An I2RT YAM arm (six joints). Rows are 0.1 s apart.
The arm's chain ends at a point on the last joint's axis. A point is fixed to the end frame.
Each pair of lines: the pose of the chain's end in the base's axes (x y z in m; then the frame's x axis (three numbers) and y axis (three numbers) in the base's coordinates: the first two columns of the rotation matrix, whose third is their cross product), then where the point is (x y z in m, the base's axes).
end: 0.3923 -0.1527 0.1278 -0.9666 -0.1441 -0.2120 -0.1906 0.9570 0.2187
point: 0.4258 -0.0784 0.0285
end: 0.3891 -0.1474 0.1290 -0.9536 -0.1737 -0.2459 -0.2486 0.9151 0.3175
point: 0.4196 -0.0609 0.0391
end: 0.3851 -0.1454 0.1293 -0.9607 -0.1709 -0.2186 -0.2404 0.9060 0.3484
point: 0.4124 -0.0566 0.0406
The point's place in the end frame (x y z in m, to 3 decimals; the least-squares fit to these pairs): -0.022 0.043 0.119
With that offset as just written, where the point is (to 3 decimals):
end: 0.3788 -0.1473 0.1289 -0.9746 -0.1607 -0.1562 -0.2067 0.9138 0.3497
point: 0.402 -0.060 0.037
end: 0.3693 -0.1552 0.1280 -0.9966 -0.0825 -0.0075 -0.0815 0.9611 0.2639
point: 0.386 -0.081 0.025
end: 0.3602 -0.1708 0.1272 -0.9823 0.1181 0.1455 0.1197 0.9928 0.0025
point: 0.370 -0.128 0.006
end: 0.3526 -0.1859 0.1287 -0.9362 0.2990 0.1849 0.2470 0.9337 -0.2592
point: 0.354 -0.176 0.001
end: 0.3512 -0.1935 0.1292 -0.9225 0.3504 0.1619 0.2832 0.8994 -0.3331
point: 0.352 -0.194 0.001
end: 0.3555 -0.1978 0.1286 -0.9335 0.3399 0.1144 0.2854 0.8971 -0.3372
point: 0.362 -0.200 0.000
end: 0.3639 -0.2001 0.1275 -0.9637 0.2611 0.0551 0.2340 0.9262 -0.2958
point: 0.380 -0.198 0.000
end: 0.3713 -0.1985 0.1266 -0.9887 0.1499 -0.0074 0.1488 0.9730 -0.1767
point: 0.397 -0.181 0.002
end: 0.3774 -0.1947 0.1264 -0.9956 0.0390 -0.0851 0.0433 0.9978 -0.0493
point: 0.411 -0.159 0.008
